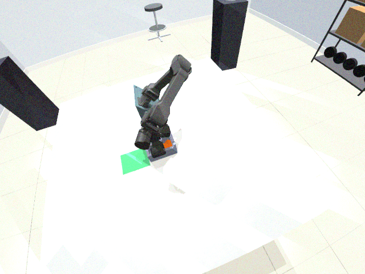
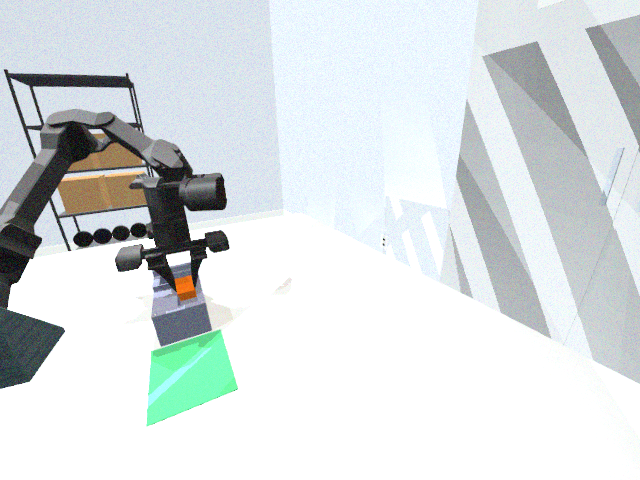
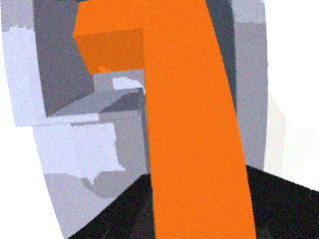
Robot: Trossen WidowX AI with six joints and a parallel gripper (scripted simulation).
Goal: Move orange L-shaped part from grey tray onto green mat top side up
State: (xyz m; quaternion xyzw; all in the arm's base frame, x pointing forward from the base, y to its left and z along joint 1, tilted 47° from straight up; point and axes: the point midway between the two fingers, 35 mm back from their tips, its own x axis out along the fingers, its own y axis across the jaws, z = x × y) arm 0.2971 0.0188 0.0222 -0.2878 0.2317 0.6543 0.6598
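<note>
Right now my gripper tip is 140 mm to the left of the green mat, 80 mm above it and 10 mm past it. From my gripper tip the other things lie so: orange L-shaped part 30 mm to the left, 30 mm below, 20 mm behind.
</note>
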